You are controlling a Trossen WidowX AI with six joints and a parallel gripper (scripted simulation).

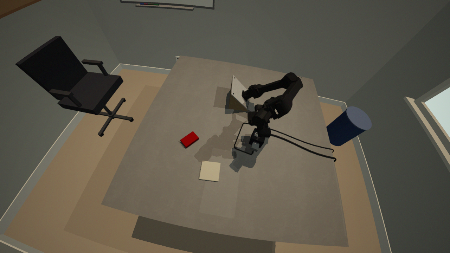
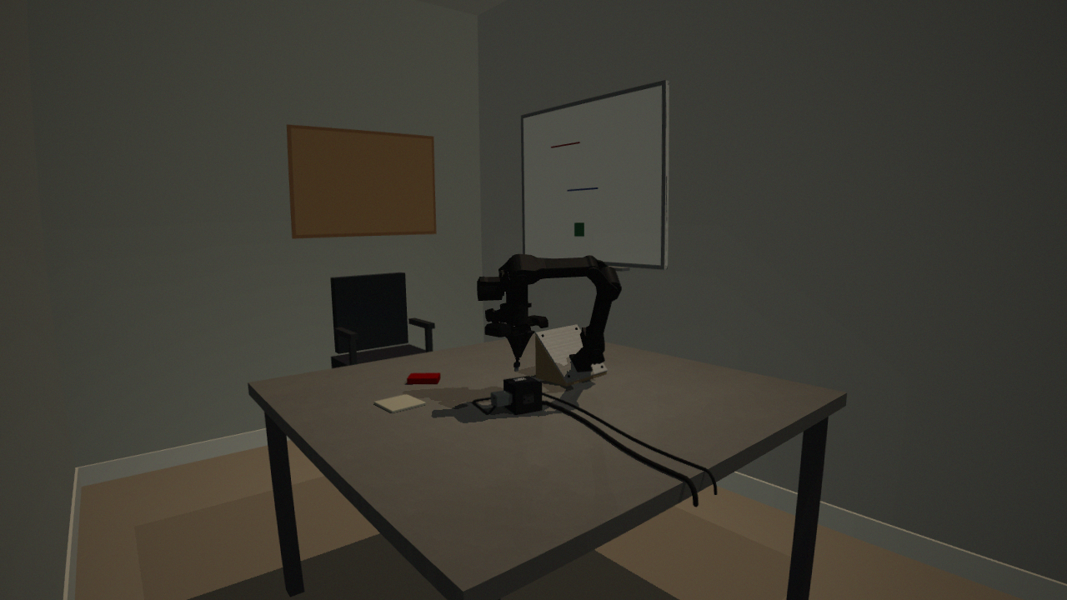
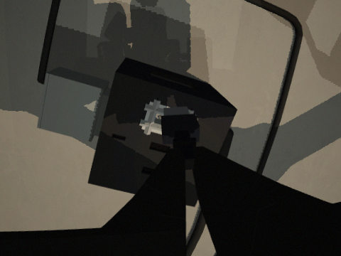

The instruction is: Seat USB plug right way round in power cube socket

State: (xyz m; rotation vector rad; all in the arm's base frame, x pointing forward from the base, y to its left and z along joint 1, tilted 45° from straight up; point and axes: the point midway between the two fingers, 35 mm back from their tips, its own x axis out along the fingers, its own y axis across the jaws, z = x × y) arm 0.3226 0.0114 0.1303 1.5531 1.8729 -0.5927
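My gripper tip is now 20 mm above the dark USB plug. Round my gripper tip: silver socket (10 mm to the left, 70 mm below); red block (100 mm ahead, 380 mm to the right, 120 mm below).
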